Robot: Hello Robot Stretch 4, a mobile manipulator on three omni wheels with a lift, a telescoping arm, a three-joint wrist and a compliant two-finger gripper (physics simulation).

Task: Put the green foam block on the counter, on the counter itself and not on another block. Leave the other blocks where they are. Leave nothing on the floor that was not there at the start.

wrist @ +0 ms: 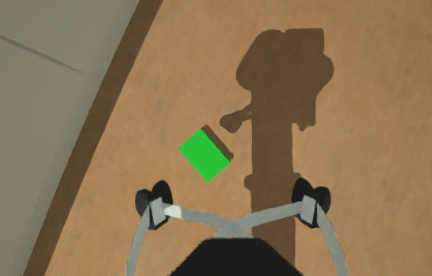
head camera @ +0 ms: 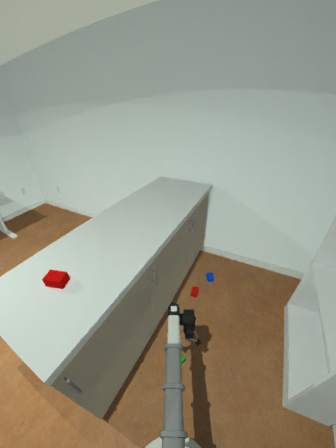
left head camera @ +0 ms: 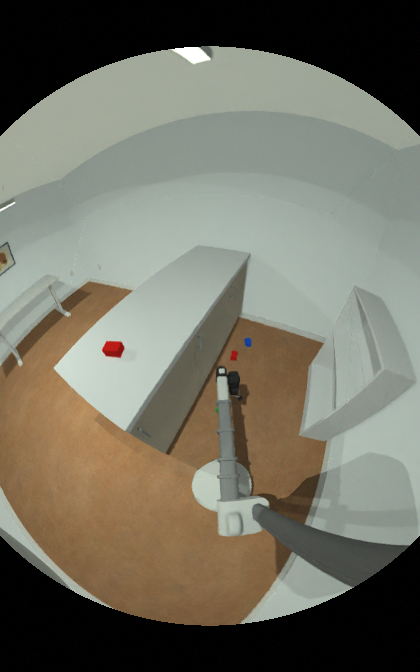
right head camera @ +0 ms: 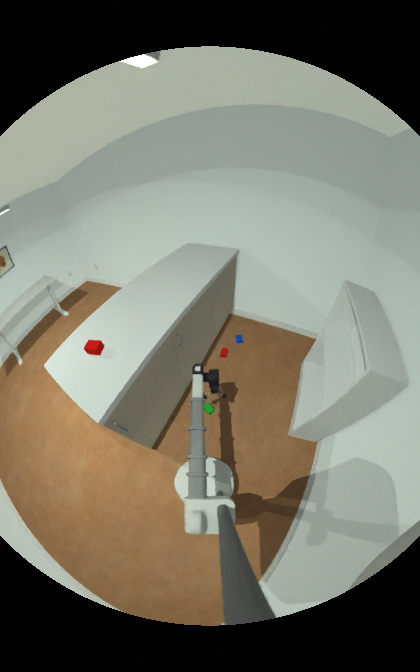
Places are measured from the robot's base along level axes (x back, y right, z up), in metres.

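Pixels of known places: gripper, between the fingertips: [wrist: 231, 195] [head camera: 187, 343].
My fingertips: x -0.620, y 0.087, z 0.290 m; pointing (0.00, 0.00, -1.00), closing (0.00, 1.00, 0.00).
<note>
Ahead of a thing's pixels: the offset from my fingertips to its top centre. Level surfaces: height alone.
The green foam block @(dx -0.020, dy -0.052, dz -0.273 m) [head camera: 183, 359] [left head camera: 217, 410] [right head camera: 209, 408] [wrist: 205, 155] lies on the floor near the base of the counter @(dz +0.592 m) [head camera: 115, 240] [left head camera: 170, 300] [right head camera: 155, 305]. The arm partly covers it in the head and left head views. My gripper [right head camera: 215, 394] [wrist: 231, 195] is open and empty, pointing down above the floor. In the wrist view the block lies above the line between the fingertips, a little left of their middle. A red block @(dx +0.009, dy -0.618, dz +0.637 m) [head camera: 56, 279] [left head camera: 113, 349] [right head camera: 94, 347] sits on the counter top.
A small red block @(dx -0.631, dy +0.123, dz -0.273 m) [head camera: 194, 291] [left head camera: 234, 355] [right head camera: 224, 352] and a blue block @(dx -0.816, dy +0.309, dz -0.273 m) [head camera: 210, 277] [left head camera: 248, 342] [right head camera: 239, 339] lie on the floor beyond the gripper. A white shelf unit [head camera: 312, 400] [left head camera: 320, 434] [right head camera: 310, 434] stands at the right. The counter front runs along the left of the arm.
</note>
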